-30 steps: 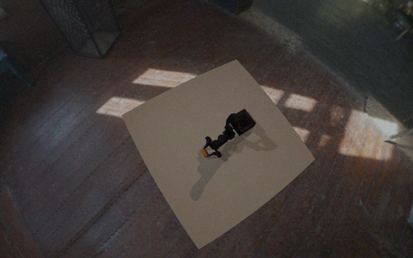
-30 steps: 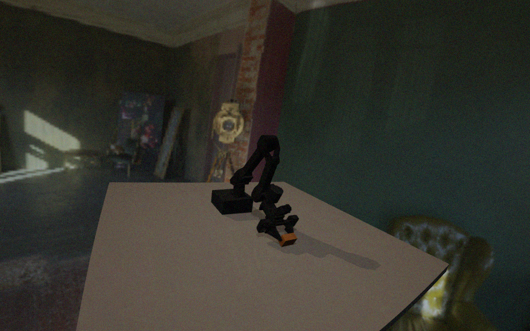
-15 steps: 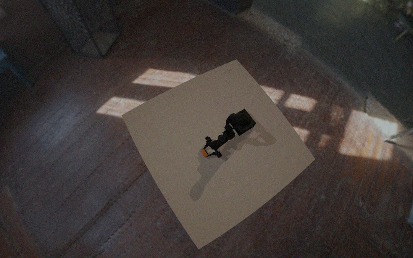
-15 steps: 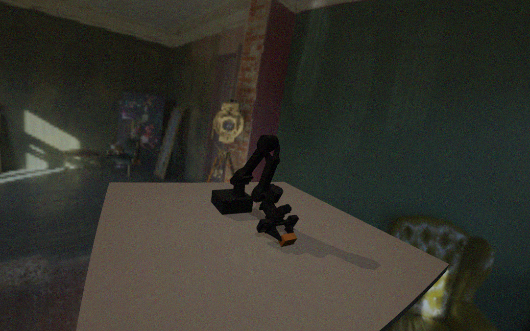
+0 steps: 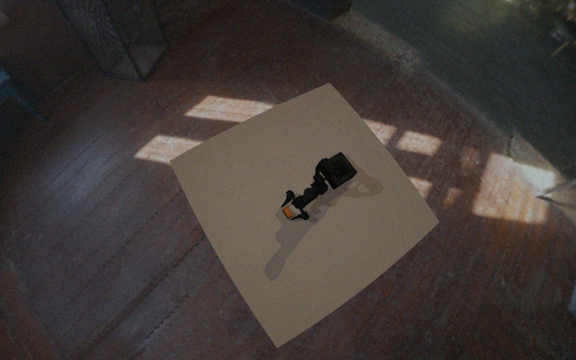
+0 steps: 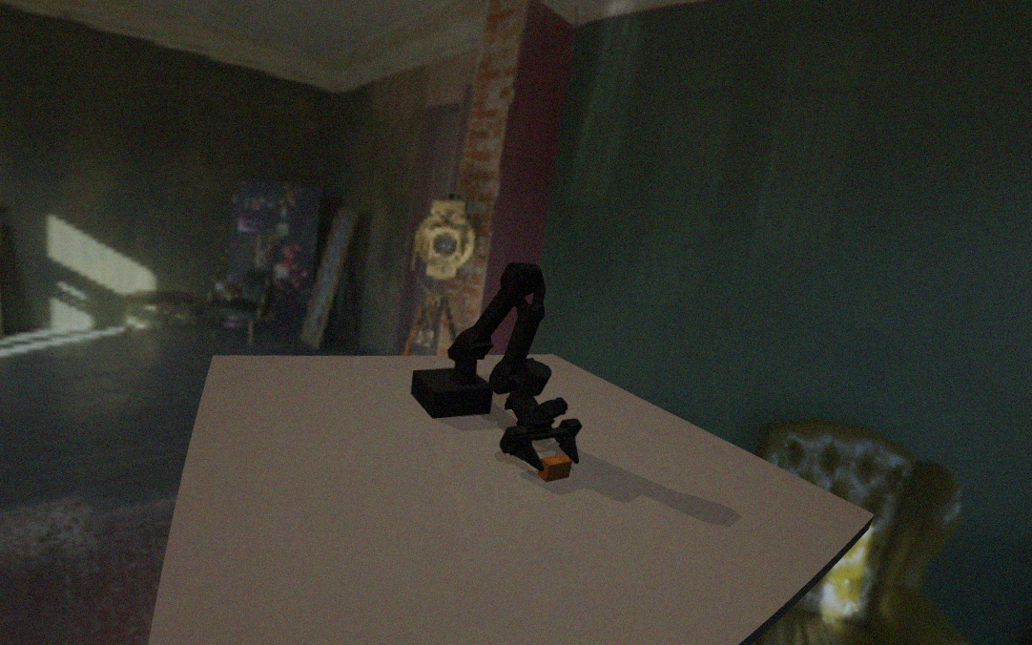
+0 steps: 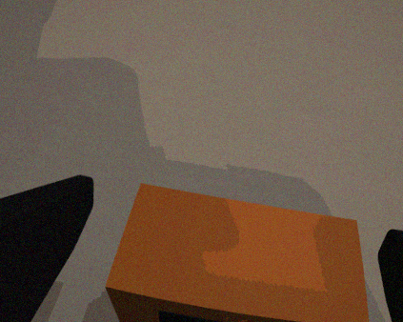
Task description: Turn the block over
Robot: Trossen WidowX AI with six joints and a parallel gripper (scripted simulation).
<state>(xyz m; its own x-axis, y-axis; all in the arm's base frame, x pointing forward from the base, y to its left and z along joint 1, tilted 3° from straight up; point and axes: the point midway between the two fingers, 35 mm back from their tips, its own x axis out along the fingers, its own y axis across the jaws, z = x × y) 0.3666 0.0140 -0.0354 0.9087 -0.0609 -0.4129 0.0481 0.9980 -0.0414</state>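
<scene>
Now: gripper tip 20 mm past the orange block and 10 mm above it.
</scene>
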